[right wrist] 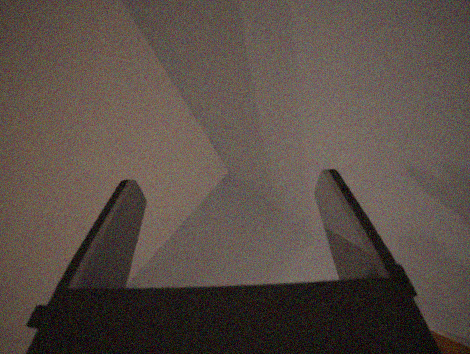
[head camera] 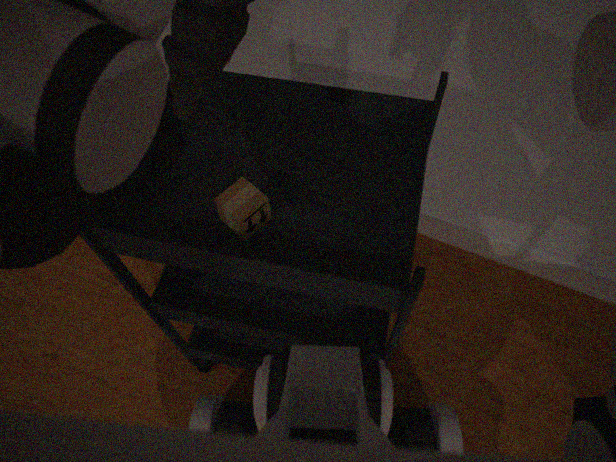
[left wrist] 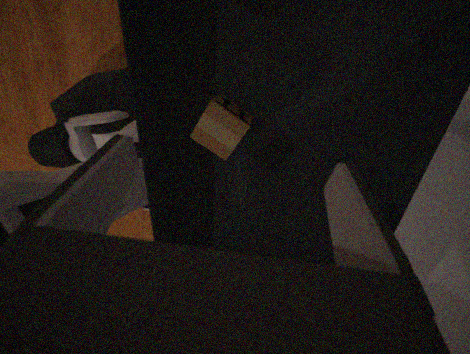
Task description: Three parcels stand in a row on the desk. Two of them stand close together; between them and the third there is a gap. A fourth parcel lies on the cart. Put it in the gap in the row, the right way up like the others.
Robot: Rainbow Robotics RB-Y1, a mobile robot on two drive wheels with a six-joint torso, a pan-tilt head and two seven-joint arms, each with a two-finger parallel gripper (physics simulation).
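Frame: origin at the robot's base, x ahead, y left, z up, level; metres.
Where they show: left gripper, fingertip midpoint: (head camera: 203, 87) (left wrist: 232, 163); right gripper, fingertip midpoint: (right wrist: 228, 186).
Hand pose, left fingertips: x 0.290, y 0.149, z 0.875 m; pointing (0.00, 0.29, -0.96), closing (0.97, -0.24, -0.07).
Note:
After its pixels a point has its place.
A small tan parcel (head camera: 242, 205) @(y 0.119, x 0.232, z 0.717 m) (left wrist: 220, 130) @(y 0.124, x 0.247, z 0.717 m) with a paler tape strip and black marks on one side face rests on the dark top of the cart (head camera: 340, 175) @(y -0.018, x 0.330, z 0.663 m) (left wrist: 310, 65) @(y 0.179, x 0.358, z 0.663 m), turned at an angle to the cart's edges. My left gripper (left wrist: 232, 163) @(y 0.149, x 0.290, z 0.875 m) is open and empty; in the left wrist view it hangs above the cart top, with the parcel seen beyond and between its fingers, apart from them. Its dark body shows at the top left of the head view. My right gripper (right wrist: 228, 186) @(y -0.187, x 0.273, z 1.261 m) is open and empty, facing pale surfaces. The desk and the row of three parcels do not show.
The cart has lower shelves and a raised corner post (head camera: 441, 87) @(y -0.163, x 0.416, z 0.767 m) at the back right. My left arm's large round link (head camera: 120, 120) @(y 0.092, x 0.016, z 1.101 m) covers the cart's left side in the head view. A pale wall (head camera: 500, 175) @(y -0.412, x 0.588, z 0.346 m) stands behind and right; wooden floor (head camera: 100, 320) @(y 0.646, x 0.312, z 0.000 m) shows around the cart.

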